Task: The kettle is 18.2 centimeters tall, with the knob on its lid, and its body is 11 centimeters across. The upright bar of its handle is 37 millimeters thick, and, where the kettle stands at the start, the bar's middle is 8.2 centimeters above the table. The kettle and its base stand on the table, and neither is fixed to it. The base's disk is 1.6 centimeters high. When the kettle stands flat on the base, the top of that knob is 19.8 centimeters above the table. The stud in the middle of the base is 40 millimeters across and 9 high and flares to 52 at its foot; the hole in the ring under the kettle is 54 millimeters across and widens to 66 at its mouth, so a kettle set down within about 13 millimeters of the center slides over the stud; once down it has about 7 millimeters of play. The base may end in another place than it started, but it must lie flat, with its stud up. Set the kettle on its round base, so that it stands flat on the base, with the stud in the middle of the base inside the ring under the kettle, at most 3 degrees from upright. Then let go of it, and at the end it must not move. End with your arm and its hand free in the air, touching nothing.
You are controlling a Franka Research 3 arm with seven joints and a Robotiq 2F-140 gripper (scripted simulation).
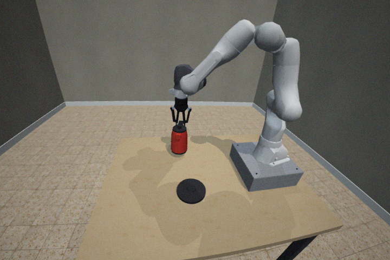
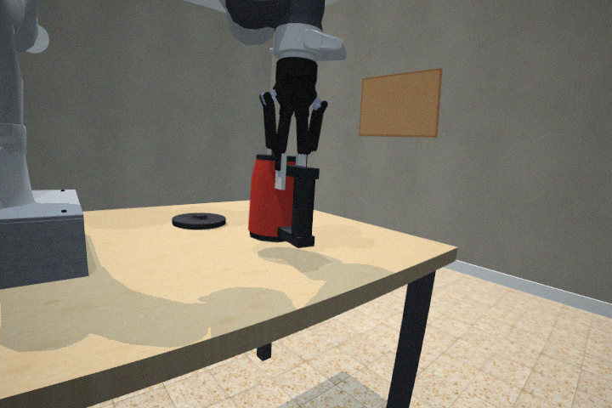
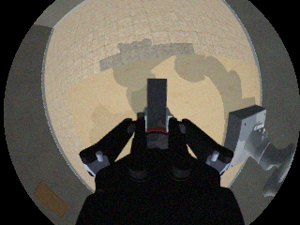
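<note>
Now: hand 50 mm above the red kettle, 30 mm to the right of it and 10 mm short of it. Also, from my hand: round black base: 370 mm to the left, 160 mm below, 10 mm behind.
</note>
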